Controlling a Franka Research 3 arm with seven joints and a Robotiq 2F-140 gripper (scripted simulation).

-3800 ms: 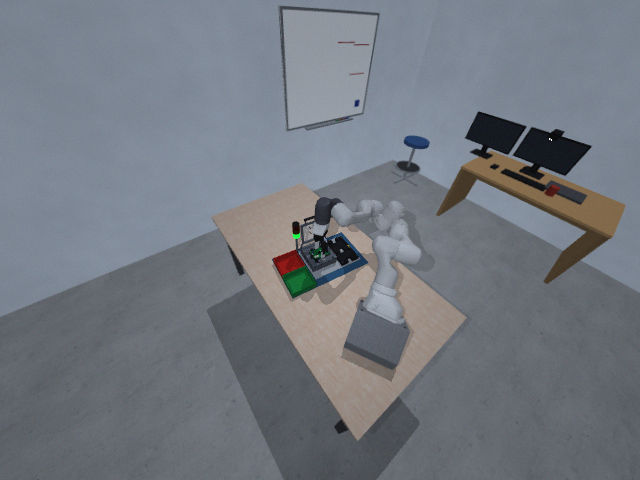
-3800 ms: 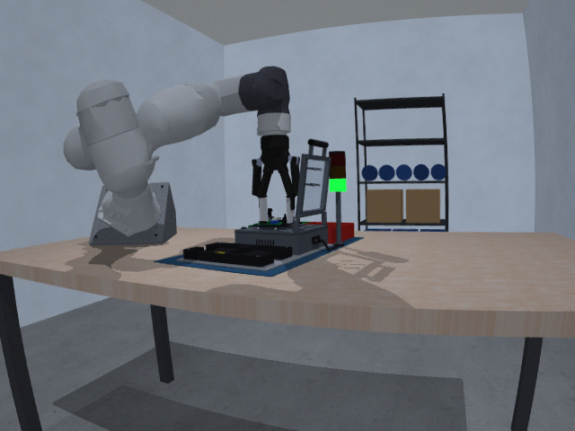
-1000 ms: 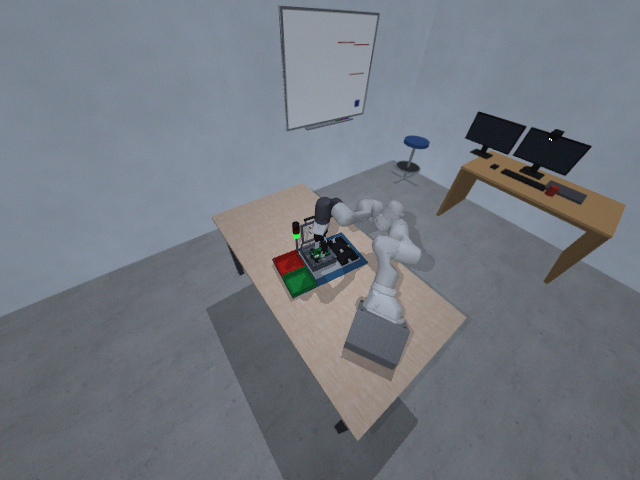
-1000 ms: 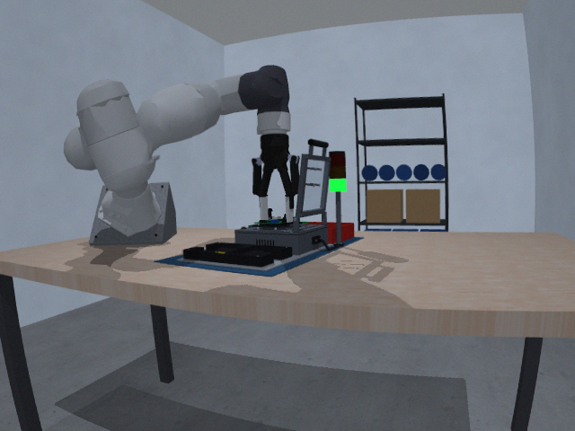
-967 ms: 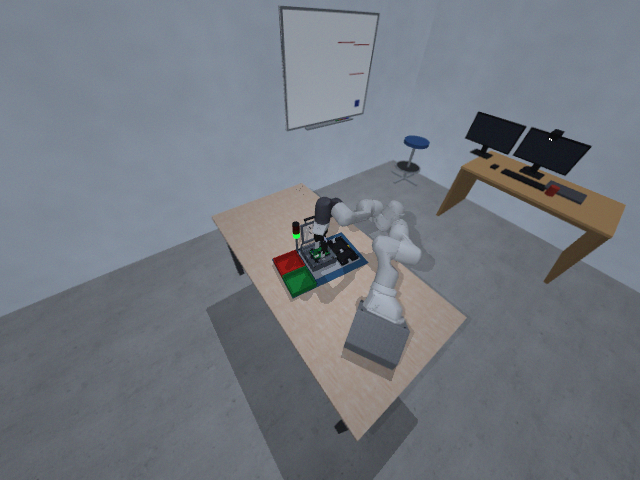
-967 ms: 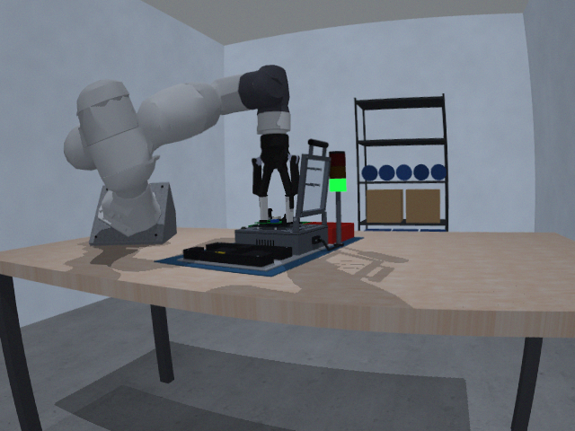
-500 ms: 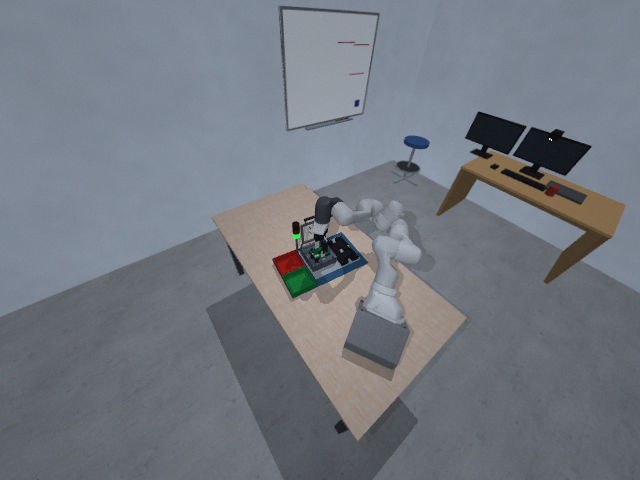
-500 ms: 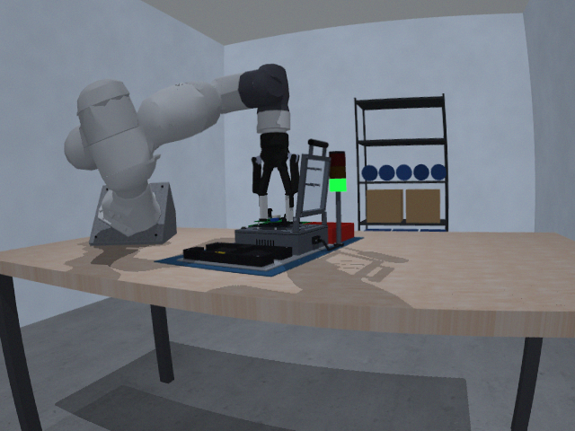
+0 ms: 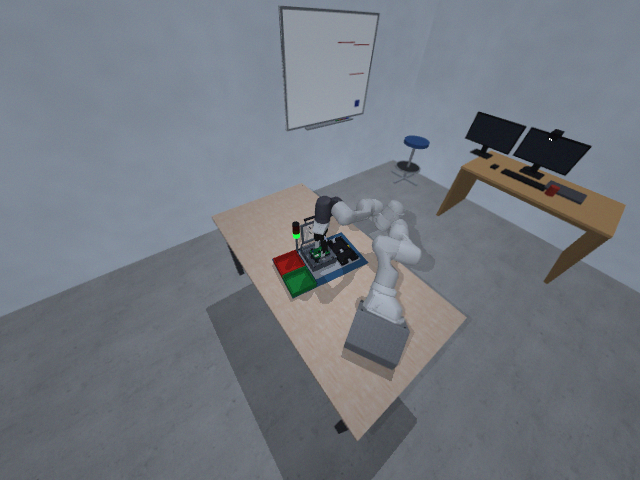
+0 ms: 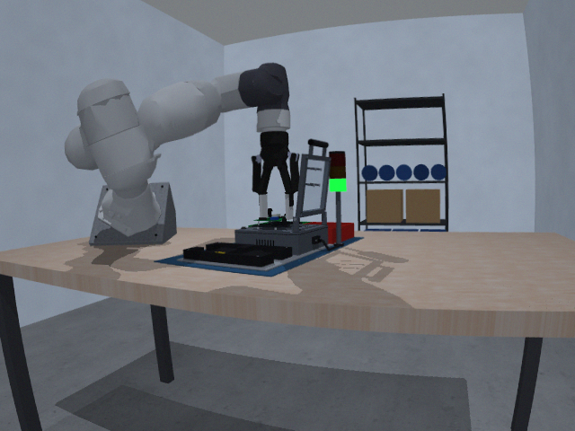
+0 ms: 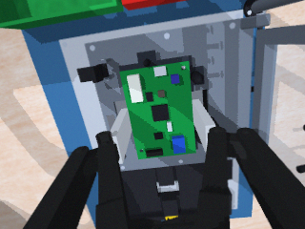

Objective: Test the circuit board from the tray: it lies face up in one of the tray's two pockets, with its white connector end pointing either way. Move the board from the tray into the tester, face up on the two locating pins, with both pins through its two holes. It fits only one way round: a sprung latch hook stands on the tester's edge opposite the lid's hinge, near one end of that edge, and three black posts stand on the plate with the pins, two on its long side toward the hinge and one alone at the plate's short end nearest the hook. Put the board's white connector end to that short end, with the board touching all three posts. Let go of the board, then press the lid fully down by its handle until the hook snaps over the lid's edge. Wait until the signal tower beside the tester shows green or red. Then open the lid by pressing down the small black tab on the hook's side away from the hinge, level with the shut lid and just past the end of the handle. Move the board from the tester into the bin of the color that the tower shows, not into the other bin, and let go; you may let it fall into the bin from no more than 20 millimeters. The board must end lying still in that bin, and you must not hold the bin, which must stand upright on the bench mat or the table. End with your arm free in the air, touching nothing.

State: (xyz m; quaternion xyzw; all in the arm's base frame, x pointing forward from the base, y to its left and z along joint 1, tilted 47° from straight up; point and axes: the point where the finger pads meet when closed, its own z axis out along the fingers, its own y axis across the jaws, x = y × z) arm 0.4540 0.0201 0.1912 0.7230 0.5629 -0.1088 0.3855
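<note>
Right now my hand is 20 mm above the green circuit board. Also, from my hand: tester plate: 10 mm ahead, 40 mm below; then tester lid: 110 mm ahead, 40 mm to the right, 80 mm above; then black latch hook: 40 mm behind, 80 mm to the left, 20 mm below.
</note>
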